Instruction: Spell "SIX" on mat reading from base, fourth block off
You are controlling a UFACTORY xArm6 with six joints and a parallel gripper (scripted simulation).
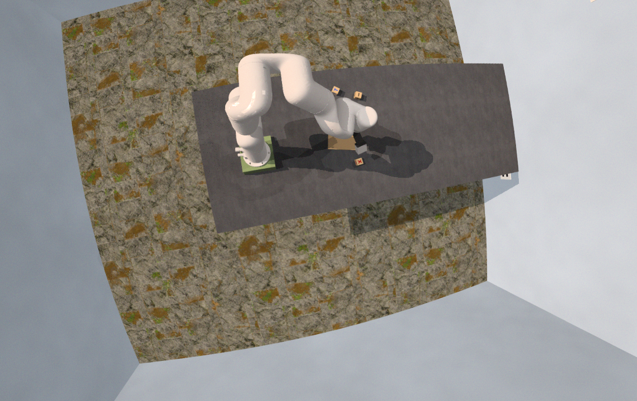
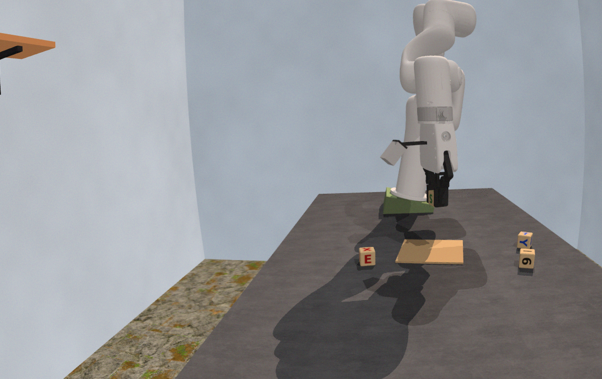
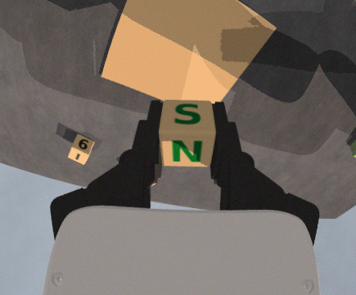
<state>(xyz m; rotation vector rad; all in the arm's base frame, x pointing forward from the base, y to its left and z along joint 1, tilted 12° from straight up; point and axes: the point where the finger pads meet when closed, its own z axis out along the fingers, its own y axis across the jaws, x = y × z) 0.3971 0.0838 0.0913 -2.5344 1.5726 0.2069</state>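
Now: hand 1 cm short of the tan mat, 1 cm to the left of it and 12 cm above it. From my hand the other things lie so: X block (9 cm ahead, 14 cm to the right, 11 cm below); S block (1 cm below); blue-lettered block (3 cm behind, 21 cm to the left, 11 cm below).
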